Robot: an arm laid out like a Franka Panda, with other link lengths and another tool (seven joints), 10 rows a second.
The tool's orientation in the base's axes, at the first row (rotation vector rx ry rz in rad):
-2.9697 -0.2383 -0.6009
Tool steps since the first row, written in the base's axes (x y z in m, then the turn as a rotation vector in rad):
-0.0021 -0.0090 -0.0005 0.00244 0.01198 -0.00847
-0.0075 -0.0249 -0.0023 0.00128 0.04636 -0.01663
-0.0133 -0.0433 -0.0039 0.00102 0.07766 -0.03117
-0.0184 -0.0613 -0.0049 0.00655 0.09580 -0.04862
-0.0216 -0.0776 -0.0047 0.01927 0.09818 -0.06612
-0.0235 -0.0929 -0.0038 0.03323 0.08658 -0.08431
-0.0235 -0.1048 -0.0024 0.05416 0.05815 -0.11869
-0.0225 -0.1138 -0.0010 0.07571 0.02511 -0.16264
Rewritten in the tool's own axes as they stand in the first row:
-0.0033 0.0085 -0.0015 0.00048 -0.01076 0.01025
-0.0110 0.0233 -0.0040 0.00077 -0.04418 0.02179
-0.0194 0.0405 -0.0071 -0.00103 -0.07398 0.03912
-0.0268 0.0574 -0.0105 -0.00046 -0.08964 0.05957
-0.0318 0.0728 -0.0140 0.00454 -0.08857 0.08073
-0.0352 0.0875 -0.0175 0.00855 -0.07351 0.10116
-0.0362 0.0991 -0.0204 0.01029 -0.03958 0.13686
-0.0360 0.1080 -0.0225 0.00823 -0.00036 0.18096

